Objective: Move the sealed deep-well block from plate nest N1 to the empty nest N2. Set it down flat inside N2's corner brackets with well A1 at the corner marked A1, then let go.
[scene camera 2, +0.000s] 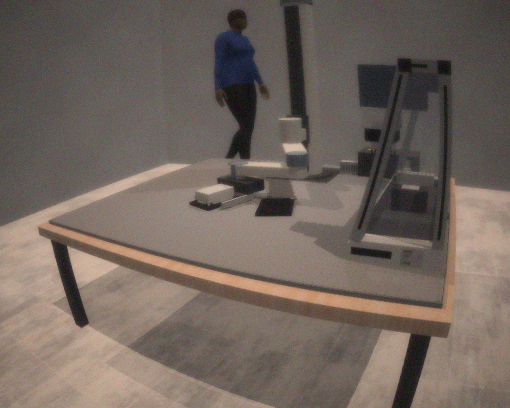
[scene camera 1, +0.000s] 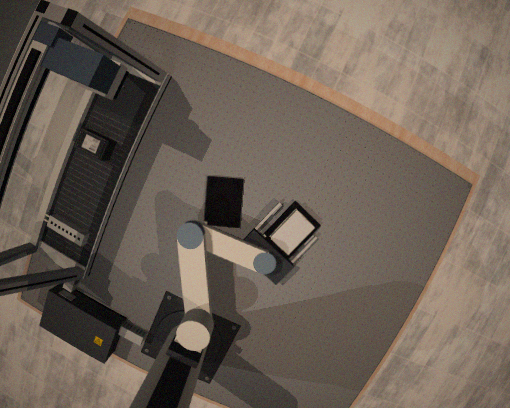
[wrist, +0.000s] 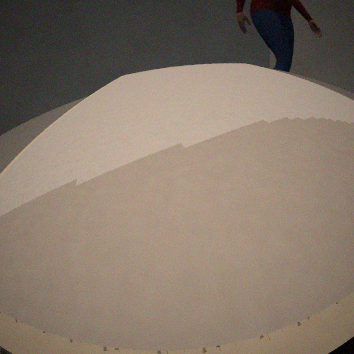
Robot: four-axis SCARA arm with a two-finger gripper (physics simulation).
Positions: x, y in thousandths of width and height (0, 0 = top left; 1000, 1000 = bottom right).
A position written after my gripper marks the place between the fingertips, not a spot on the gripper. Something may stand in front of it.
Labels:
my gripper: scene camera 2 409, 494; scene camera 1 585, 540

